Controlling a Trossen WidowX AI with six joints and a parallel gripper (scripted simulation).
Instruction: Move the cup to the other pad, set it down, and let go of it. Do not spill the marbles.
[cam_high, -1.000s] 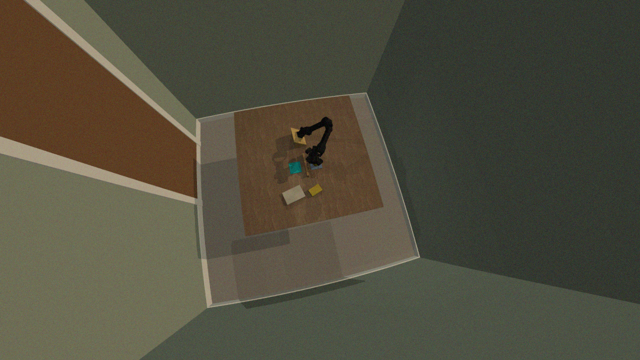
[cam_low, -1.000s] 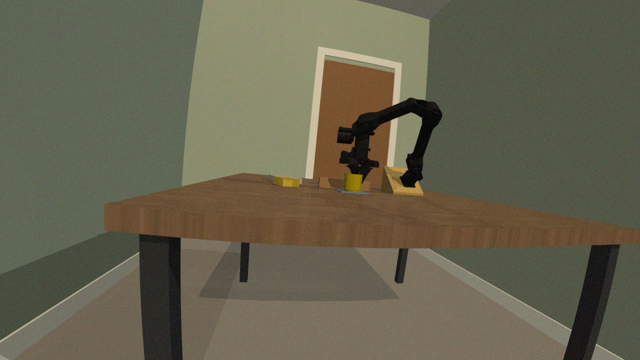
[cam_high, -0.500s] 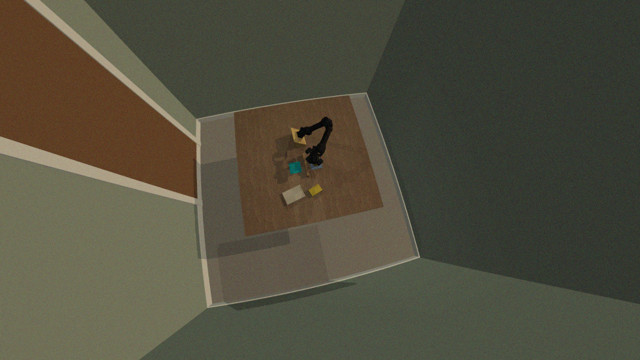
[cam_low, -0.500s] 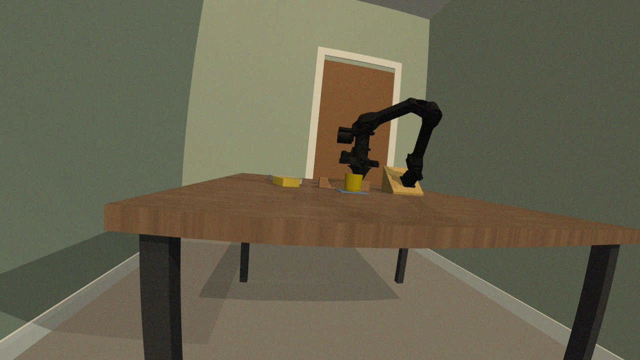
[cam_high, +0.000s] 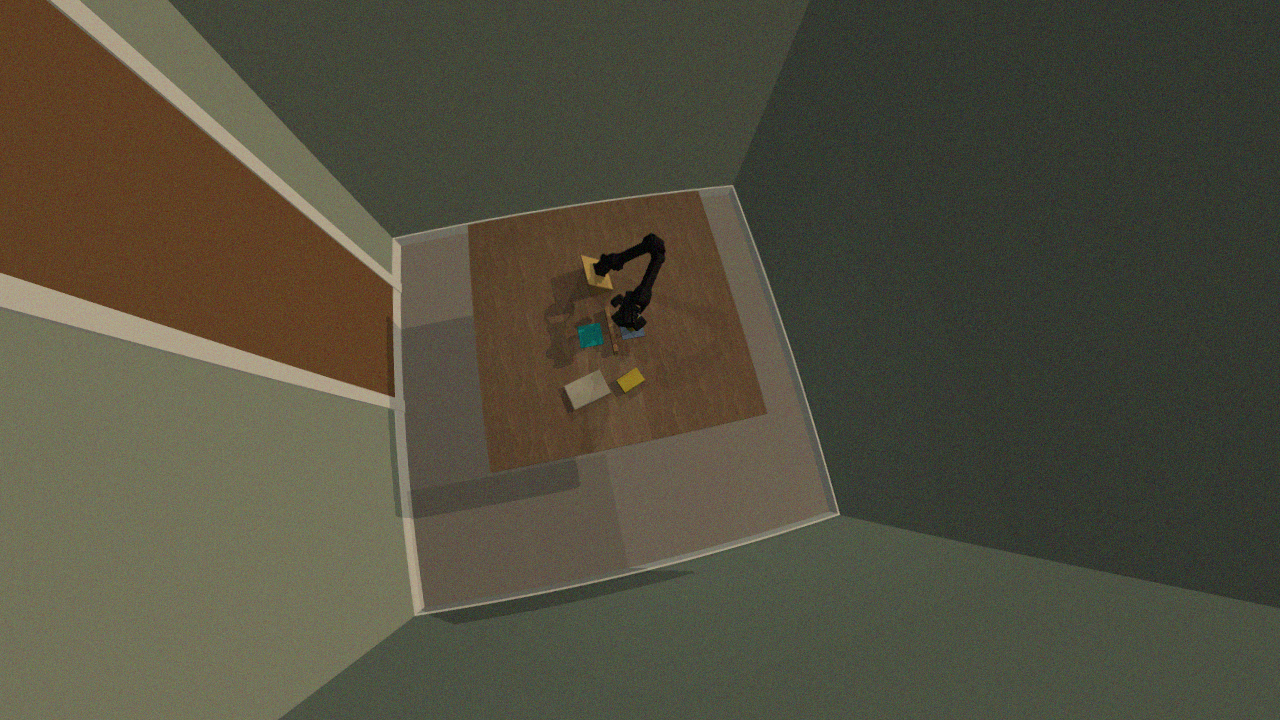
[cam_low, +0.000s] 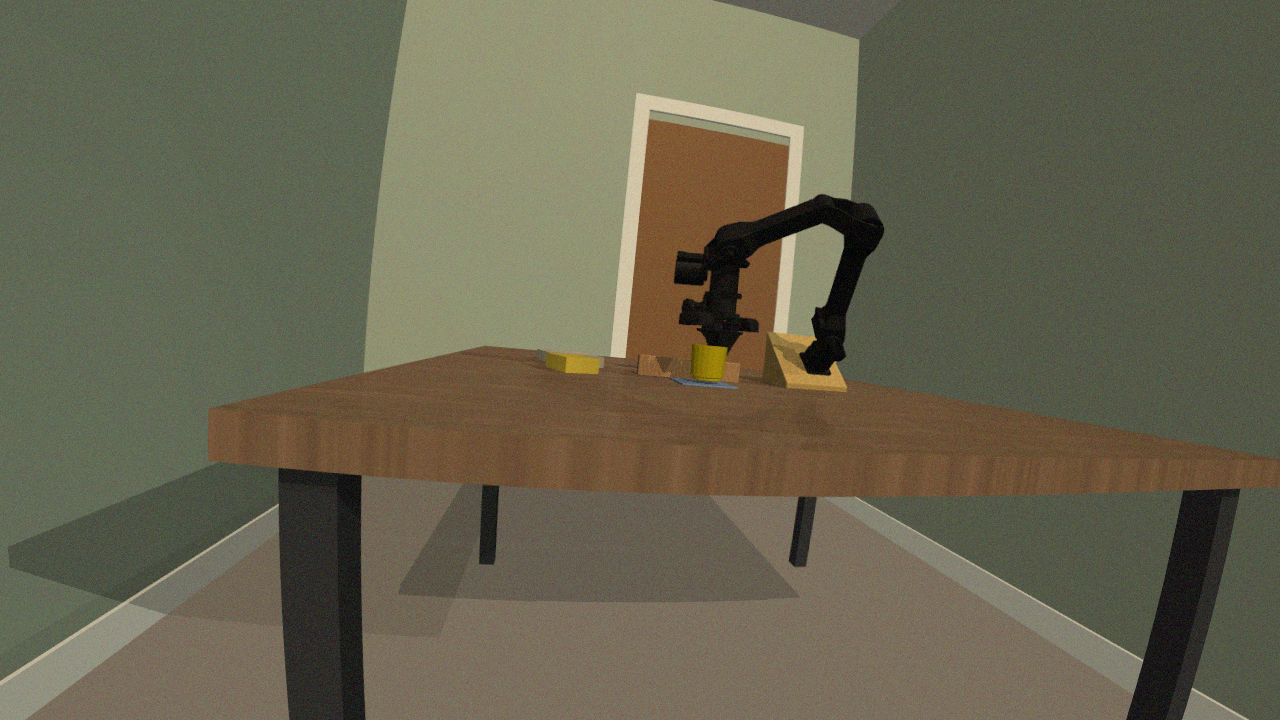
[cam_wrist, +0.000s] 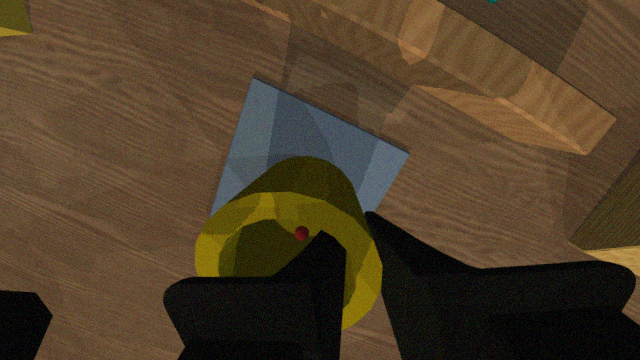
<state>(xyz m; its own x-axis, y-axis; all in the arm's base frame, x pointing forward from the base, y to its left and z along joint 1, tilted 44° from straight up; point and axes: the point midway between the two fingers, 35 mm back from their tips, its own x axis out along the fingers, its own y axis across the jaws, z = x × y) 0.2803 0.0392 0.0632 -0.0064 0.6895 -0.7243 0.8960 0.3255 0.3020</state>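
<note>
The blue pad is 5 cm below my gripper tip, 3 cm ahead of it and 1 cm to the left of it. Round my gripper tip: yellow cup: 2 cm ahead, 1 cm to the left; then green marble: 3 cm ahead, 2 cm to the left, 2 cm below; then red marble: 3 cm to the left, 2 cm below, 2 cm ahead.
</note>
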